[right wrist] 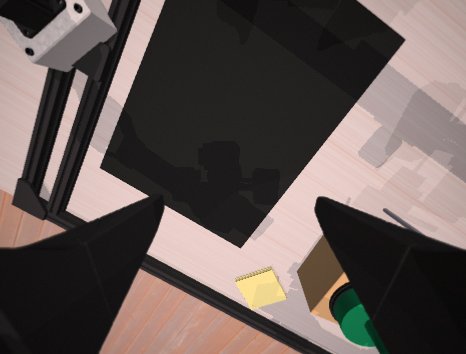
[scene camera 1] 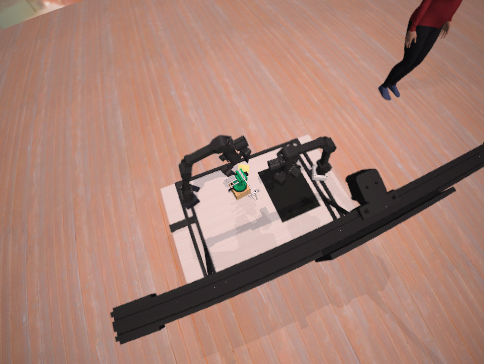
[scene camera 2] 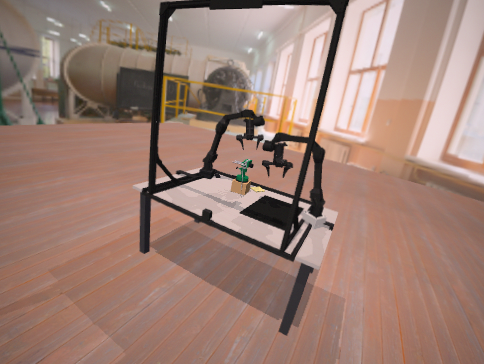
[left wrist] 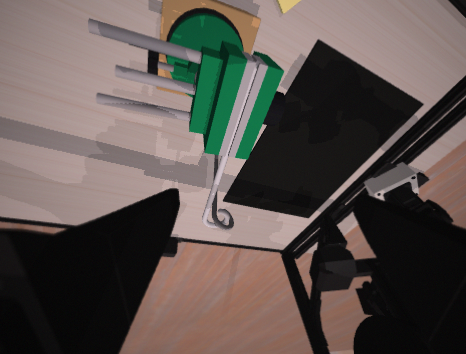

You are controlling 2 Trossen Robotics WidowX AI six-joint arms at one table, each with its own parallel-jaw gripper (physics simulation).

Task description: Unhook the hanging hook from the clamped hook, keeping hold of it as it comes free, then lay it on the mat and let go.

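Pixels of known places: left gripper, fingertip midpoint: (scene camera 1: 242,168) (scene camera 2: 249,149) (left wrist: 265,199); right gripper, fingertip midpoint: (right wrist: 240,202) (scene camera 1: 285,174) (scene camera 2: 275,177); left arm's base, link origin: (scene camera 1: 188,198) (scene camera 2: 207,169); right arm's base, link origin: (scene camera 1: 320,171) (scene camera 2: 315,214) (left wrist: 397,194).
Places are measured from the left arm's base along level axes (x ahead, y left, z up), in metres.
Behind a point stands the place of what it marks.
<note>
A green vise (scene camera 1: 240,180) @(x 0.305, y -0.190, z 0.163 m) (scene camera 2: 244,170) (left wrist: 207,97) @(x 0.308, y -0.162, z 0.163 m) on a wooden block grips the light grey clamped hook (left wrist: 221,167) @(x 0.322, y -0.219, z 0.178 m). The darker grey hanging hook (left wrist: 231,221) @(x 0.343, y -0.310, z 0.170 m) shows in the left wrist view, its curl at the clamped hook's bent end; its shank is partly hidden. My left gripper (scene camera 1: 237,164) @(x 0.333, y -0.176, z 0.258 m) (scene camera 2: 251,148) @(x 0.333, y -0.176, z 0.258 m) (left wrist: 265,199) @(x 0.333, y -0.176, z 0.258 m) is open and empty above the vise, the hooks' ends showing between its spread fingers, apart from them. My right gripper (scene camera 1: 289,176) @(x 0.544, y -0.333, z 0.146 m) (scene camera 2: 276,176) @(x 0.544, y -0.333, z 0.146 m) (right wrist: 240,202) @(x 0.544, y -0.333, z 0.146 m) is open and empty above the back part of the black mat (scene camera 1: 295,200) @(x 0.552, y -0.474, z -0.055 m) (scene camera 2: 270,210) @(x 0.555, y -0.398, z -0.055 m) (left wrist: 320,130) @(x 0.570, y -0.305, z -0.055 m) (right wrist: 250,90) @(x 0.557, y -0.419, z -0.055 m).
The wooden block (scene camera 1: 243,194) @(x 0.301, y -0.219, z -0.012 m) (scene camera 2: 240,187) @(x 0.319, y -0.221, z -0.011 m) (left wrist: 250,25) @(x 0.365, y -0.128, z 0.025 m) (right wrist: 315,272) @(x 0.370, y -0.164, z -0.018 m) stands beside the mat. A yellow notepad (scene camera 2: 258,189) @(x 0.440, y -0.071, z -0.049 m) (right wrist: 262,289) @(x 0.432, y -0.065, z -0.049 m) lies near the table's back edge. Grey rods (left wrist: 145,42) @(x 0.266, y -0.132, z 0.152 m) stick out from the vise. Black frame rails (right wrist: 75,125) @(x 0.810, y -0.304, z -0.040 m) run along the table's side.
</note>
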